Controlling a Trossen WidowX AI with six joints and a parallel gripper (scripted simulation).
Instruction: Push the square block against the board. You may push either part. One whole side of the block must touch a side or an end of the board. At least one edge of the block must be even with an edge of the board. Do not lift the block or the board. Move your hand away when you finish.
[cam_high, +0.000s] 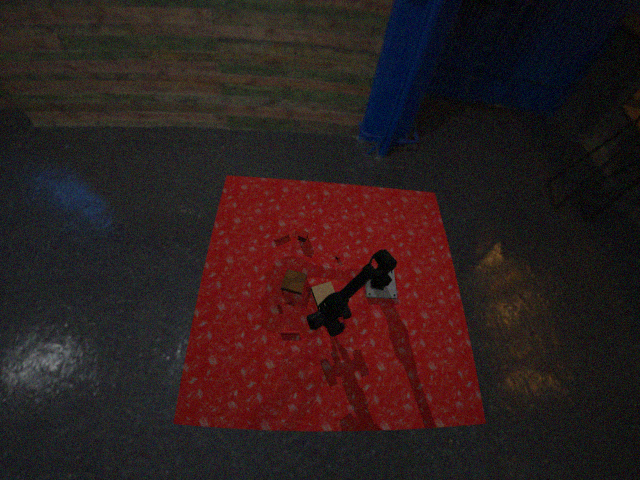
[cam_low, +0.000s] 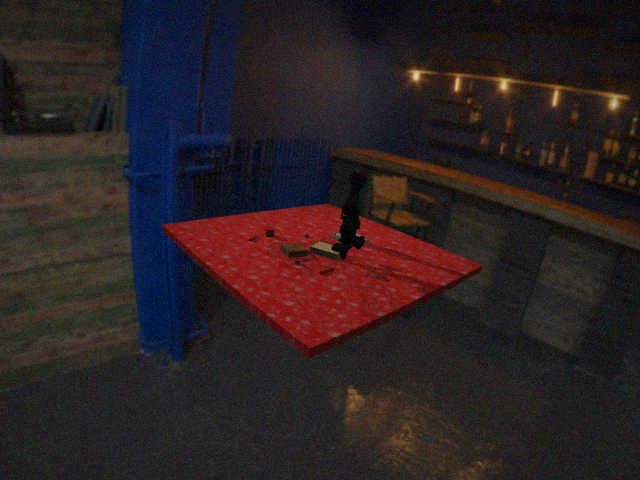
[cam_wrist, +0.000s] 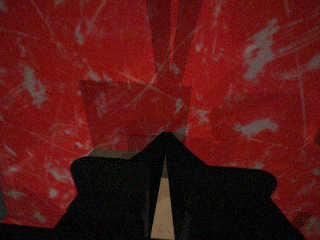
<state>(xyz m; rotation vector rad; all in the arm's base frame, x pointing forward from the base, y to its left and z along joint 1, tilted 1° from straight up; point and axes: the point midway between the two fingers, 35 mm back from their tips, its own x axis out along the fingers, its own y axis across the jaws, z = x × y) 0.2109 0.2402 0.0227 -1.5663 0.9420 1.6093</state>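
Now: the tan board 20 mm ahead of my gripper tip, 100 mm to the right of it and 10 mm above it. The rest, counted from my gripper tip: brown square block (190 mm ahead, 150 mm to the right, 10 mm above).
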